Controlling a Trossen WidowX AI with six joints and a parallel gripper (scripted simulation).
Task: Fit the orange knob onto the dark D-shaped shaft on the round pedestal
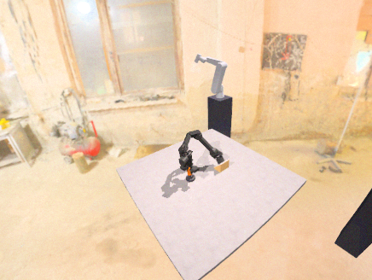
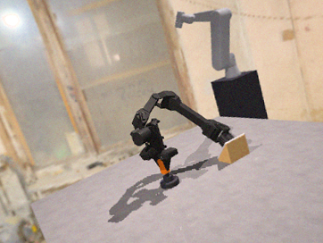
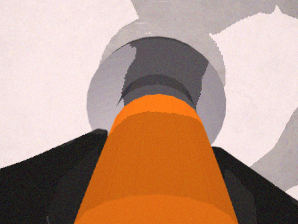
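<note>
My gripper tip is now 40 mm above the pedestal. From my gripper tip the other things lie so: orange knob (20 mm above).
</note>
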